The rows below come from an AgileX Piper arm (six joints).
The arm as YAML. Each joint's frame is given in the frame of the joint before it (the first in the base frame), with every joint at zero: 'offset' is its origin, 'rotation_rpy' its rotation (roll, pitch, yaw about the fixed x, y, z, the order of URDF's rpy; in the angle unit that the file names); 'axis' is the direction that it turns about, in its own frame. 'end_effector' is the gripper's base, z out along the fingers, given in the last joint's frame.
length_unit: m
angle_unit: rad
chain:
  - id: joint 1
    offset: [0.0, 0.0, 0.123]
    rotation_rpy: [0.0, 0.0, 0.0]
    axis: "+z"
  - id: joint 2
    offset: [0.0, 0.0, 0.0]
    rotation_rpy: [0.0, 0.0, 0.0]
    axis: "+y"
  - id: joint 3
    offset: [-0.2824, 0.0, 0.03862]
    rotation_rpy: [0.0, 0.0, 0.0]
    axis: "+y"
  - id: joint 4
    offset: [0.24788, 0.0, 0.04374]
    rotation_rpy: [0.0, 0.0, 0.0]
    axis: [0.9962, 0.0, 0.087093]
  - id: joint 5
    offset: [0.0, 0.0, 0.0]
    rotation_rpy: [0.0, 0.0, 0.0]
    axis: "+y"
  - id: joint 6
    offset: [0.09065, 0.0, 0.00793]
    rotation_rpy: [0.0, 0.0, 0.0]
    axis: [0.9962, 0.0, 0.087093]
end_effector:
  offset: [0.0, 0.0, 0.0]
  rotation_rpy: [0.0, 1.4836, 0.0]
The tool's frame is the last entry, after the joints.
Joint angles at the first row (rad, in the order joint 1, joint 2, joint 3, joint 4, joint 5, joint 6):
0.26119 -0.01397 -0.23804 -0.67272 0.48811 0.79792
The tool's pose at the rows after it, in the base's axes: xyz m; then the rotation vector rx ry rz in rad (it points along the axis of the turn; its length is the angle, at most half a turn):
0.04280 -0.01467 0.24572 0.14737 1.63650 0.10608
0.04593 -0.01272 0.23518 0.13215 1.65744 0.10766
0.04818 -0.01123 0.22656 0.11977 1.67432 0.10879
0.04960 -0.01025 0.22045 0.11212 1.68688 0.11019
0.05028 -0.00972 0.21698 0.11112 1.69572 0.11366
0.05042 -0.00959 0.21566 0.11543 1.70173 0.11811
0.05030 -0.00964 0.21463 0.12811 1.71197 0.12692
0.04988 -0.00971 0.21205 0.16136 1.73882 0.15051
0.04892 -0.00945 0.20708 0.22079 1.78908 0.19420
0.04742 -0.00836 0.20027 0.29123 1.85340 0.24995
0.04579 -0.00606 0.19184 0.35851 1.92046 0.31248
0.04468 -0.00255 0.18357 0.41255 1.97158 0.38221
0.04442 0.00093 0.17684 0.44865 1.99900 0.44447
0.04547 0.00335 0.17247 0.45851 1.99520 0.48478
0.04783 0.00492 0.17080 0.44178 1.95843 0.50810
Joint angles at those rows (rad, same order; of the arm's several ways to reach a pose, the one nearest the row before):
0.26126 -0.01401 -0.19635 -0.67136 0.46198 0.79799
0.26118 -0.01394 -0.15902 -0.67070 0.44120 0.79792
0.26110 -0.01400 -0.12883 -0.67051 0.42452 0.79773
0.26122 -0.01398 -0.10787 -0.66981 0.41378 0.79794
0.26111 -0.01395 -0.09672 -0.66531 0.40966 0.79780
0.26127 -0.01397 -0.09356 -0.65888 0.41165 0.79806
0.26112 -0.01394 -0.09335 -0.64404 0.42046 0.79789
0.26125 -0.01399 -0.09339 -0.60548 0.44442 0.79801
0.26125 -0.01399 -0.09295 -0.53498 0.48838 0.79800
0.26119 -0.01400 -0.09028 -0.44781 0.54197 0.79788
0.26113 -0.01398 -0.08110 -0.35695 0.58954 0.79781
0.26117 -0.01401 -0.06537 -0.27099 0.61237 0.79786
0.26131 -0.01395 -0.04664 -0.20431 0.61009 0.79812
0.26131 -0.01396 -0.02655 -0.17180 0.57892 0.79814
0.26121 -0.01398 -0.00590 -0.17011 0.51594 0.79797

